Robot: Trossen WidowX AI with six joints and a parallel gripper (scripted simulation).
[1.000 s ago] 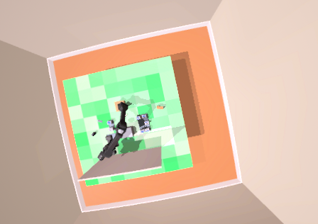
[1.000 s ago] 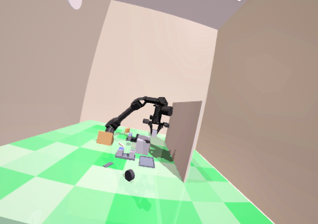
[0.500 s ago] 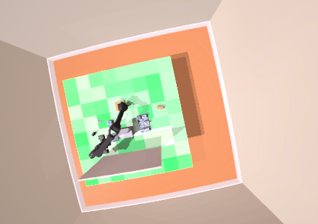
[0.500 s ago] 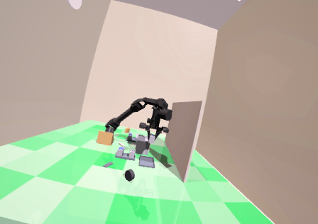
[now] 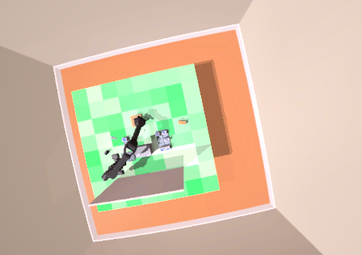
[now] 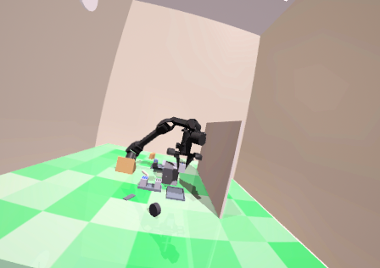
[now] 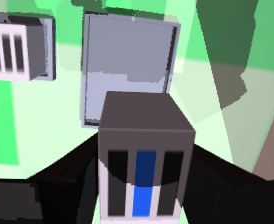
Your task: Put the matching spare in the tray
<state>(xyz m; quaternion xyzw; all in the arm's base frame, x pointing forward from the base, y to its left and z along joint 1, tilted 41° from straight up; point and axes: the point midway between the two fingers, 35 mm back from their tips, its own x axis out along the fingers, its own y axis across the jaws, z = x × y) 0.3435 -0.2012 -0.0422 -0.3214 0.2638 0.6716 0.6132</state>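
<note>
My gripper tip is now 140 mm above the tray. Round my gripper tip: grey mounted unit (50 mm behind, 190 mm to the left, 90 mm below); then rack (150 mm behind, 20 mm to the left, 140 mm below); then cube (20 mm above).
</note>
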